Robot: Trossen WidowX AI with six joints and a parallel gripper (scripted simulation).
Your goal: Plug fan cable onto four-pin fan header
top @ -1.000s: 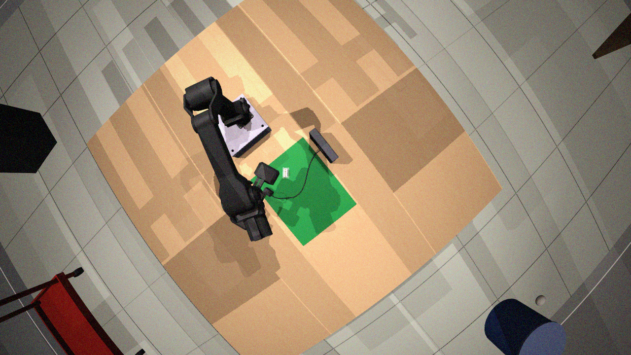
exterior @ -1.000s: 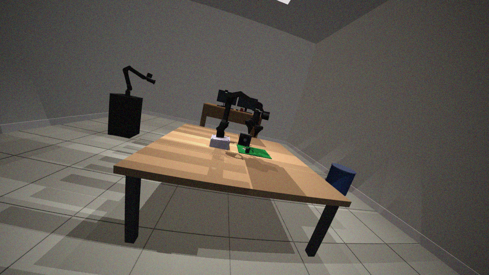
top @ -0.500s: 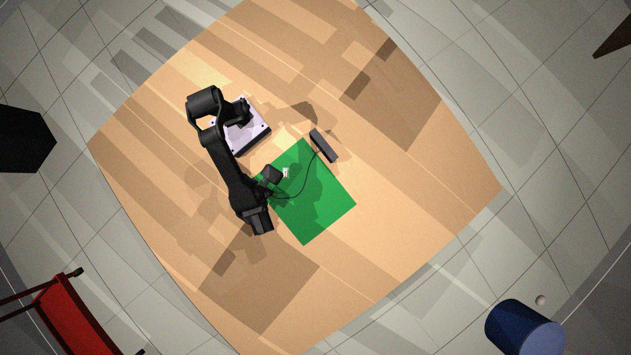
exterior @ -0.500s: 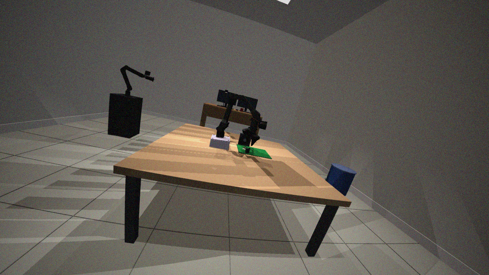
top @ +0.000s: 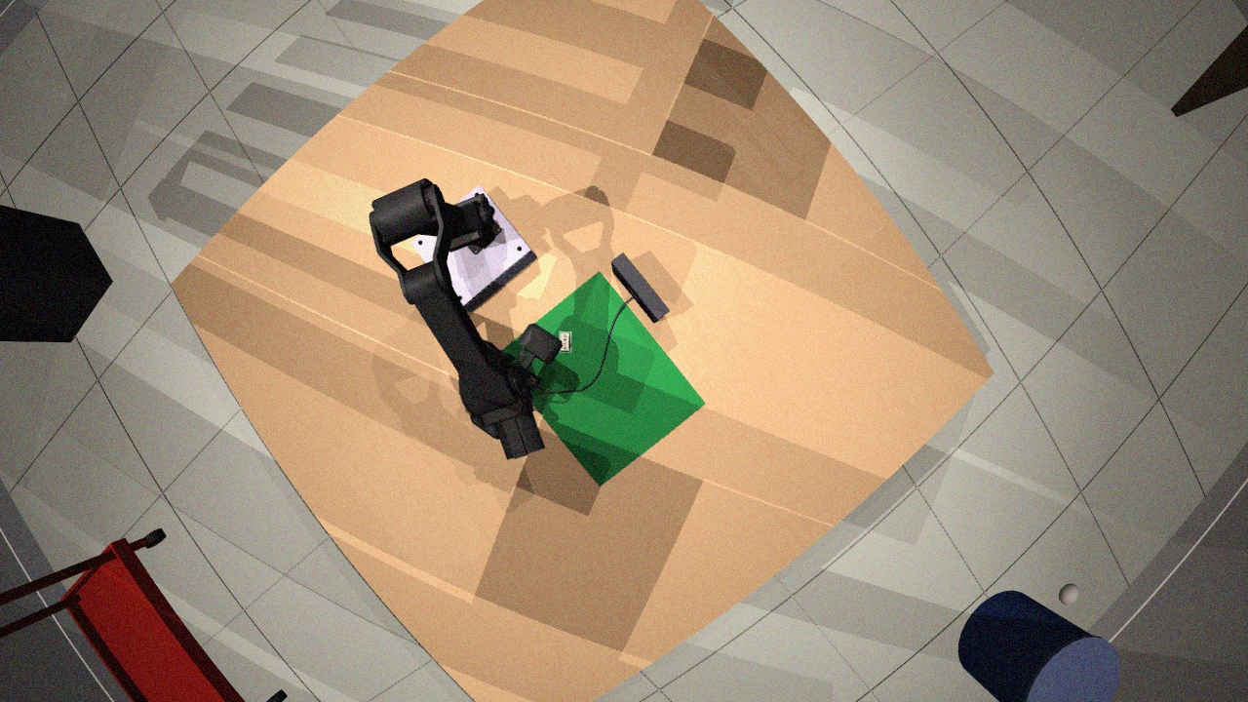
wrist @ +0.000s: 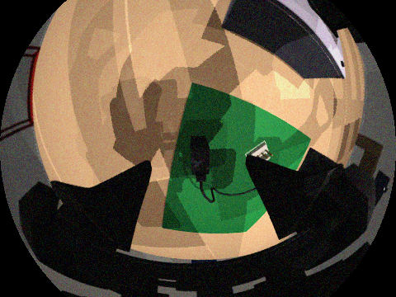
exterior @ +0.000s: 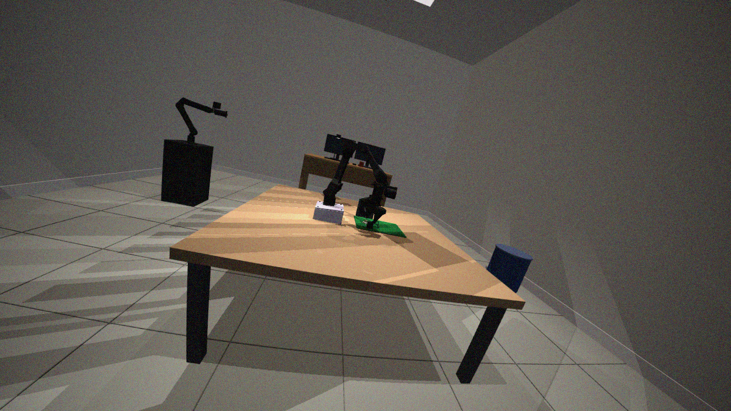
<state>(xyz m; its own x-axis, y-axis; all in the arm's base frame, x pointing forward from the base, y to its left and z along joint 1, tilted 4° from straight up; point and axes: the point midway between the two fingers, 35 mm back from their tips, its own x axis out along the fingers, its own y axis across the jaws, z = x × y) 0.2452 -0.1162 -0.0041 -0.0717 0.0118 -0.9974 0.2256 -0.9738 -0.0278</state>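
Now: the dark plug 10 mm ahead of my gripper tip and 30 mm below it. Also, from my gripper tip: green board (90 mm ahead, 90 mm to the left, 70 mm below); then dark fan (20 mm ahead, 240 mm to the left, 10 mm above); then pale fan header (90 mm to the left, 50 mm below).
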